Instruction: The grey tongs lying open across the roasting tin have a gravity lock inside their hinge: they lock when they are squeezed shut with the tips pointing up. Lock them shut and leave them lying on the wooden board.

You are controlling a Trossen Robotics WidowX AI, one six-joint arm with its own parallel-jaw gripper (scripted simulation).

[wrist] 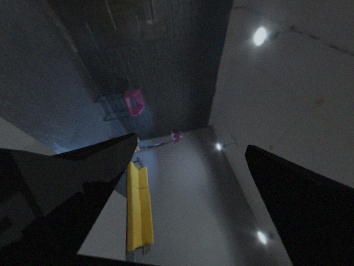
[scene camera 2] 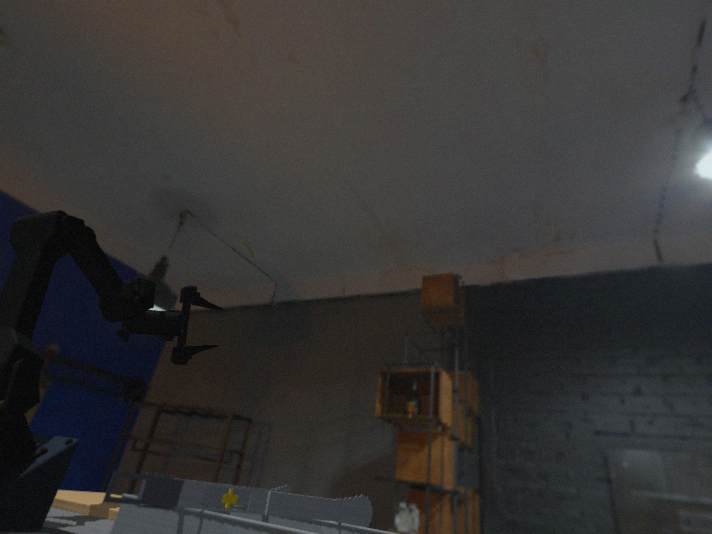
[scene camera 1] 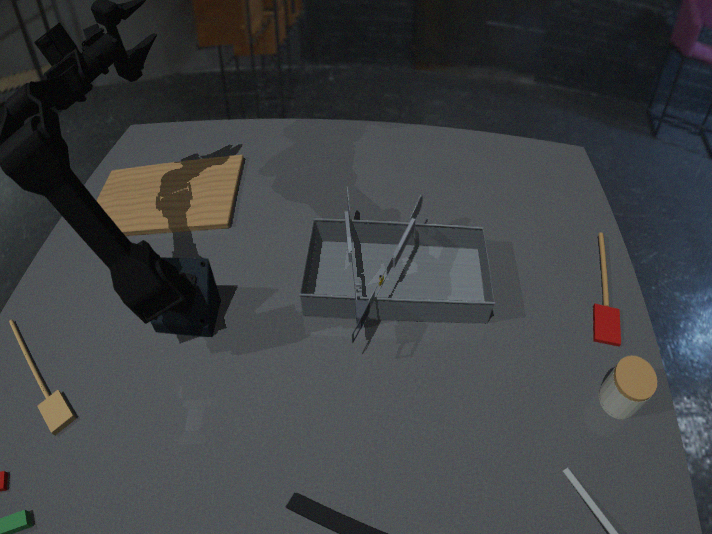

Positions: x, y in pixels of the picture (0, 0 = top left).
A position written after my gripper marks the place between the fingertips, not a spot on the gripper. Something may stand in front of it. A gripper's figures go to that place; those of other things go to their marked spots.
My gripper [scene camera 1: 150, 16] is 0.99 m from the lens. A lidded jar [scene camera 1: 633, 381] is 0.77 m from the lens.
